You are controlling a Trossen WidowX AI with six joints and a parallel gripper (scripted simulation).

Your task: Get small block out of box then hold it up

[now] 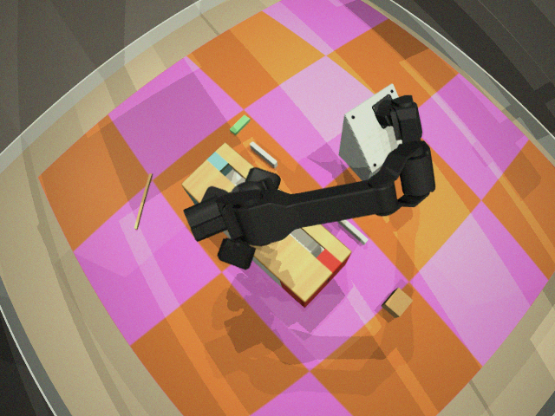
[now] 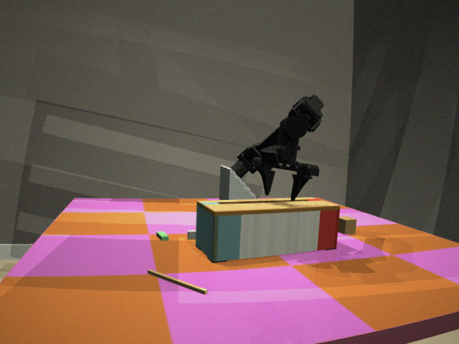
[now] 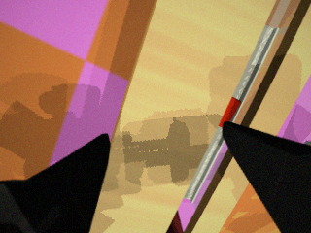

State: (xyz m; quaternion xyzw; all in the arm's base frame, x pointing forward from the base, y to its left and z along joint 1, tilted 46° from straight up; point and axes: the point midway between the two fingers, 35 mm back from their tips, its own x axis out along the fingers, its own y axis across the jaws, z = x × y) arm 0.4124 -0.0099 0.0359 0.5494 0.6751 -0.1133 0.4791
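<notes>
Now: the small red block 5 cm behind my gripper tip, 3 cm to the right of it and 6 cm below it. The rest, counted from my gripper tip: tan cube (16 cm behind, 33 cm to the left, 13 cm below); then thin wooden stick (17 cm ahead, 29 cm to the right, 15 cm below).
</notes>
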